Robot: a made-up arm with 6 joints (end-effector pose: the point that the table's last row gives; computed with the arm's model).
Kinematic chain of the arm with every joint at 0, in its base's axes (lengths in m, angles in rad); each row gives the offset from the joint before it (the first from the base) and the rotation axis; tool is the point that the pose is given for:
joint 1: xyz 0 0 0.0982 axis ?
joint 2: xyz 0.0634 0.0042 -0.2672 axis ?
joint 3: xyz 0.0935 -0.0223 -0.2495 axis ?
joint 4: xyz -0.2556 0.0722 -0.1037 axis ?
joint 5: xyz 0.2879 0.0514 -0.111 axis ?
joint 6: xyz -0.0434 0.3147 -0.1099 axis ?
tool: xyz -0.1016 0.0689 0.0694
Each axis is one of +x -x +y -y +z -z.
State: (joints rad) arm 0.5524 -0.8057 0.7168 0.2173 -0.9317 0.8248
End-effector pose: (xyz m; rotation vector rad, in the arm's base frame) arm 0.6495 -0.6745 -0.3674 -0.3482 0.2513 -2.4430
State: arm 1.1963 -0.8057 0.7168 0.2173 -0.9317 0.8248
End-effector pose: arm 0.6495 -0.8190 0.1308 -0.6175 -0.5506 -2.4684
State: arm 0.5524 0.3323 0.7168 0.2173 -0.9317 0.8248
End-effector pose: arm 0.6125 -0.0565 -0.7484 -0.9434 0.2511 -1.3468
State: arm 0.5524 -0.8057 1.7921 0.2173 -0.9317 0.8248
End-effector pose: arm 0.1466 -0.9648 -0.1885 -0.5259 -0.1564 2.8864
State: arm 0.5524 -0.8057 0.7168 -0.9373 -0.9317 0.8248
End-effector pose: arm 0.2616 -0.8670 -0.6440 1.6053 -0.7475 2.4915
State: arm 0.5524 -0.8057 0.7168 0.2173 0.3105 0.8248
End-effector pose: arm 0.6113 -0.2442 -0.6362 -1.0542 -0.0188 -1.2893
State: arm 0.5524 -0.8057 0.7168 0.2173 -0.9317 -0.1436
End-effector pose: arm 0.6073 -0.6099 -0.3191 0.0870 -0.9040 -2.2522
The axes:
joint 1: -x
joint 2: +z
joint 3: -z
joint 4: +x
joint 5: +z
joint 6: -x

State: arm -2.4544 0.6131 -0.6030 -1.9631 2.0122 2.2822
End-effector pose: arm 0.2145 0.3384 0.2058 -2.3431 -1.8926 -0.5271
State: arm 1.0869 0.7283 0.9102 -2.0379 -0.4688 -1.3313
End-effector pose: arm 0.1319 -0.8470 -0.1664 -1.8020 -0.4640 0.1267
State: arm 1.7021 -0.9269 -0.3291 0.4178 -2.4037 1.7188
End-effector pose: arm 0.4681 -0.9060 0.4598 -0.2507 0.5003 -2.8514
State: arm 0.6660 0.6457 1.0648 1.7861 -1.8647 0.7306
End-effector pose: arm 0.6886 -0.2367 -0.3584 0.6553 1.2493 -1.2959
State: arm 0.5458 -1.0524 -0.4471 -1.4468 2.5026 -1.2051
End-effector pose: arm 0.0267 -0.3302 -0.1496 0.3285 2.2382 -0.2961
